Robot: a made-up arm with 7 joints. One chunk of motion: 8 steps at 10 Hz.
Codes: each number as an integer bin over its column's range. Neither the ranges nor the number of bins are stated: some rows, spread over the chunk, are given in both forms.
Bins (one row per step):
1: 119 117 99 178 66 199 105
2: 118 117 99 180 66 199 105
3: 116 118 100 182 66 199 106
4: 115 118 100 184 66 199 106
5: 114 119 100 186 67 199 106
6: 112 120 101 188 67 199 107
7: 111 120 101 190 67 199 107
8: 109 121 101 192 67 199 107
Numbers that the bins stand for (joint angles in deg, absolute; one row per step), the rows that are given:
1: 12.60 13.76 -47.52 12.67 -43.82 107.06 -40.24
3: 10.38 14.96 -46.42 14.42 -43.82 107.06 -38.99
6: 7.41 17.36 -45.33 17.05 -42.67 107.06 -37.73
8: 5.19 18.56 -45.33 18.81 -42.67 107.06 -37.73
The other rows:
2: 11.86 13.76 -47.52 13.55 -43.82 107.06 -40.24
4: 9.64 14.96 -46.42 15.30 -43.82 107.06 -38.99
5: 8.89 16.16 -46.42 16.18 -42.67 107.06 -38.99
7: 6.67 17.36 -45.33 17.93 -42.67 107.06 -37.73

